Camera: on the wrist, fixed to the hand. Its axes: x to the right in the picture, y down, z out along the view.
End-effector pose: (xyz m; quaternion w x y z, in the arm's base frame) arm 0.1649 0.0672 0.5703 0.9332 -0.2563 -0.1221 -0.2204
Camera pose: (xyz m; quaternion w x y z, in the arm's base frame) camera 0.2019 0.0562 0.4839 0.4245 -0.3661 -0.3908 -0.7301
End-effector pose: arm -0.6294 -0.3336 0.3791 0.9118 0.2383 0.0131 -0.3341
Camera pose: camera -0.5848 -0.2706 0.3242 0.4810 -0.1260 0.0530 -0.8660
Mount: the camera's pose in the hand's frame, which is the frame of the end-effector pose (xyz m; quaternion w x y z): 0.0067 0.0458 -0.0826 0.6986 -0.2359 -0.2064 -0.6432
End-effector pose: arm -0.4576 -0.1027 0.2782 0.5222 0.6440 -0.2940 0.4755
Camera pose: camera -0.5204 -0.0362 0.3026 0.7619 0.6140 -0.0111 -0.2060
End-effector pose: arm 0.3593 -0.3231 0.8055 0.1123 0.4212 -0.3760 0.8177
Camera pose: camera 0.2823 -0.2971 0.7569 0.6261 0.6784 -0.2078 0.3234
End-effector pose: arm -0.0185 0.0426 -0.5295 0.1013 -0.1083 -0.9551 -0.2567
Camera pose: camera -0.0017 0.0400 -0.4364 0.3170 -0.4618 0.6972 0.4474
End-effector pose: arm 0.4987 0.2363 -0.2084 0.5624 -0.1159 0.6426 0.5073
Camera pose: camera 0.4135 0.1955 -0.2023 0.8245 -0.5222 0.1386 0.1682
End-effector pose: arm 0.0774 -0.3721 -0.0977 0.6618 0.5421 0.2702 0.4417
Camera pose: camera -0.0020 -0.3257 -0.0751 0.9301 0.1400 0.2967 -0.1653
